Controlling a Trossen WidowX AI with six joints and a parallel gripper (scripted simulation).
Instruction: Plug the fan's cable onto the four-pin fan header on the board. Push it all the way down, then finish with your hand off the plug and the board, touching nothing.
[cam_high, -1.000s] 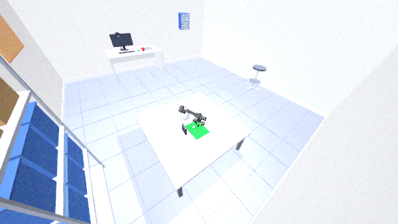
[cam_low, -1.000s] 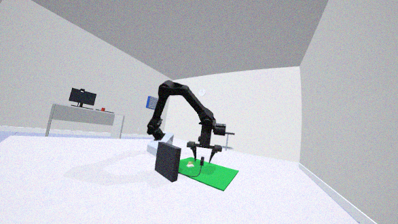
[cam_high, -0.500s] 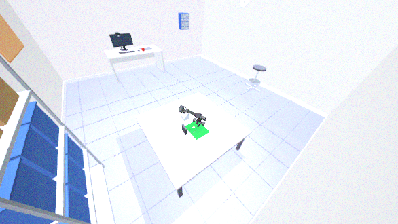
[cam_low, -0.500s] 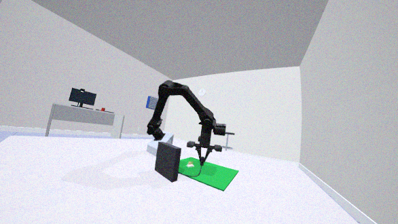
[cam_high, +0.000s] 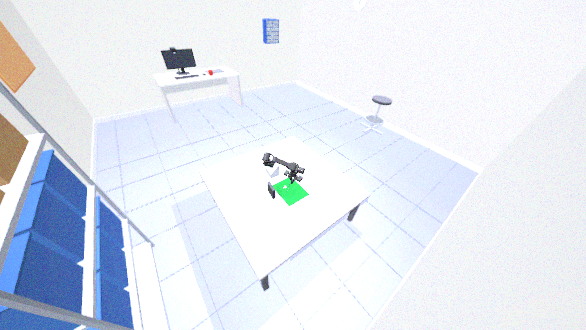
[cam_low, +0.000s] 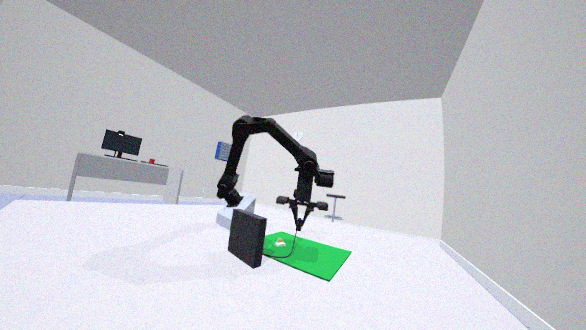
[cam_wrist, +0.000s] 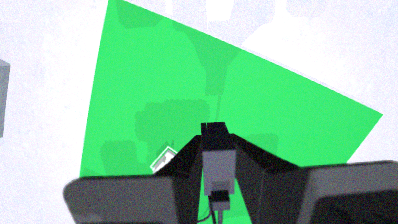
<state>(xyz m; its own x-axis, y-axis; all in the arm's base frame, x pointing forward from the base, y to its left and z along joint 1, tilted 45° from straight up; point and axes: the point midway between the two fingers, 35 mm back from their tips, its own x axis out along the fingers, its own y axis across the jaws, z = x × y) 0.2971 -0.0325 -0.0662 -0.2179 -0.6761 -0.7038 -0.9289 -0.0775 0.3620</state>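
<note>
Right now my gripper tip is 30 mm past the fan header, 70 mm to the left of it and 60 mm above it. Also, from my gripper tip: dark grey fan plug 10 mm to the right, 10 mm above; then dark fan 50 mm behind, 220 mm to the right; then green board 30 mm ahead, 60 mm to the right, 80 mm below.
</note>
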